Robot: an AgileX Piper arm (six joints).
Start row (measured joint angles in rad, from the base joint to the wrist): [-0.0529 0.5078 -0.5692 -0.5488 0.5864 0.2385]
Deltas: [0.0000 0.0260 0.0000 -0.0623 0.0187 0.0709]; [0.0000 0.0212 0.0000 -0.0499 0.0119 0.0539]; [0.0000 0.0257 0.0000 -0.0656 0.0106 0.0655]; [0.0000 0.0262 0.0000 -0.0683 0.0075 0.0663]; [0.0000 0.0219 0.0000 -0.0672 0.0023 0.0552]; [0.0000 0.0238 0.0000 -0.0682 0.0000 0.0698]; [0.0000 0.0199 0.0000 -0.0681 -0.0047 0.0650]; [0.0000 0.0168 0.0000 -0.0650 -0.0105 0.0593]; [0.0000 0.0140 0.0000 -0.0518 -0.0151 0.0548]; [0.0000 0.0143 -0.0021 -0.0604 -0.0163 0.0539]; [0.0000 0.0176 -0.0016 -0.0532 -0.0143 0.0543]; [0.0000 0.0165 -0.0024 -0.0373 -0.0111 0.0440]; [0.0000 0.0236 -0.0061 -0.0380 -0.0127 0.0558]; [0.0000 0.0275 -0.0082 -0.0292 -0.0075 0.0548]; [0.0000 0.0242 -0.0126 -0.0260 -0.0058 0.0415]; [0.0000 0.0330 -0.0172 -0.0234 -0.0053 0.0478]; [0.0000 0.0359 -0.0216 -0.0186 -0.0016 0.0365]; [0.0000 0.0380 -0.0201 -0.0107 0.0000 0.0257]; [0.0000 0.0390 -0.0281 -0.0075 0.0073 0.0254]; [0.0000 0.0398 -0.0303 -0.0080 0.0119 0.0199]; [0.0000 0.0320 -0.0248 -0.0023 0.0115 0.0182]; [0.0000 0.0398 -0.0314 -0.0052 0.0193 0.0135]
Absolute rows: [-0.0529 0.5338 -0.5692 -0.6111 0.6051 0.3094]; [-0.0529 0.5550 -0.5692 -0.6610 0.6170 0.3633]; [-0.0529 0.5807 -0.5692 -0.7266 0.6276 0.4288]; [-0.0529 0.6069 -0.5692 -0.7949 0.6351 0.4951]; [-0.0529 0.6288 -0.5692 -0.8621 0.6374 0.5503]; [-0.0529 0.6526 -0.5692 -0.9303 0.6374 0.6201]; [-0.0529 0.6725 -0.5692 -0.9984 0.6327 0.6851]; [-0.0529 0.6893 -0.5692 -1.0634 0.6222 0.7444]; [-0.0529 0.7033 -0.5692 -1.1152 0.6071 0.7992]; [-0.0529 0.7176 -0.5713 -1.1756 0.5908 0.8531]; [-0.0529 0.7352 -0.5729 -1.2288 0.5765 0.9074]; [-0.0529 0.7517 -0.5753 -1.2661 0.5654 0.9514]; [-0.0529 0.7753 -0.5814 -1.3041 0.5527 1.0072]; [-0.0529 0.8028 -0.5896 -1.3333 0.5452 1.0620]; [-0.0529 0.8270 -0.6022 -1.3593 0.5394 1.1035]; [-0.0529 0.8600 -0.6194 -1.3827 0.5341 1.1513]; [-0.0529 0.8959 -0.6410 -1.4013 0.5325 1.1878]; [-0.0529 0.9339 -0.6611 -1.4120 0.5325 1.2135]; [-0.0529 0.9729 -0.6892 -1.4195 0.5398 1.2389]; [-0.0529 1.0127 -0.7195 -1.4275 0.5517 1.2588]; [-0.0529 1.0447 -0.7443 -1.4298 0.5632 1.2770]; [-0.0529 1.0845 -0.7757 -1.4350 0.5825 1.2905]
